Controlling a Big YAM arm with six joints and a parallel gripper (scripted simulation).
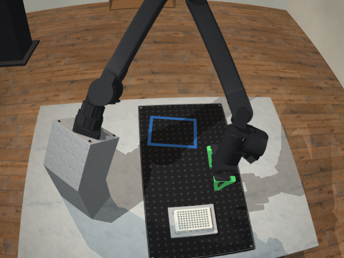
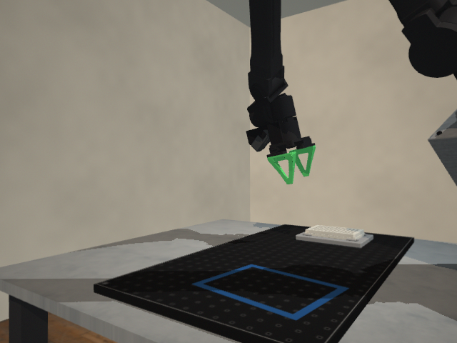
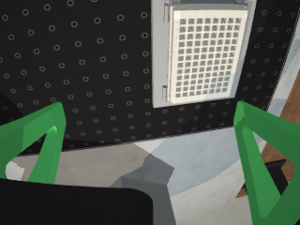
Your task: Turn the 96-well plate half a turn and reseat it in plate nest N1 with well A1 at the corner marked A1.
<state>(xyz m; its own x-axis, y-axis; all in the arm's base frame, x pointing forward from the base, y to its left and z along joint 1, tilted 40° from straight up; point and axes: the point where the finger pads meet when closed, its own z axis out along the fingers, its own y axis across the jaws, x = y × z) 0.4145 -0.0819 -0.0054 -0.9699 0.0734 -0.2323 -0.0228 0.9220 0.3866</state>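
My hand is 50 mm past the white 96-well plate, 90 mm to the left of it and 140 mm above it. The rest, counted from my hand: grey plate nest N1: 50 mm behind, 90 mm to the right, 160 mm below; A1 mark: 30 mm ahead, 140 mm to the right, 150 mm below.
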